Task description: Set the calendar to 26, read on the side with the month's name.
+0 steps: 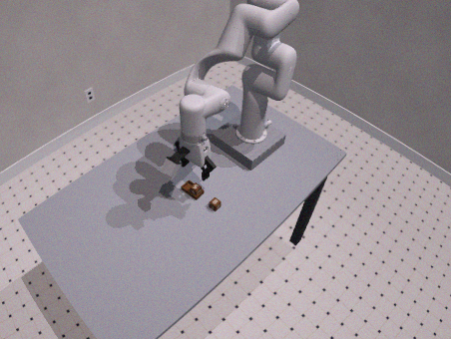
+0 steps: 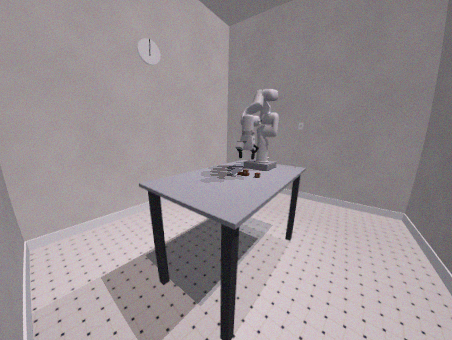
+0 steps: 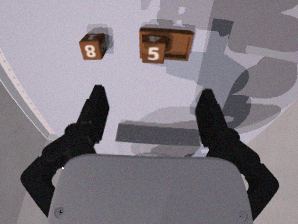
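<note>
My hand is 2 cm past the brown cube, 9 cm to the right of it and 11 cm above it. Round my hand: brown wooden tray (2 cm to the right, 12 cm below).
</note>
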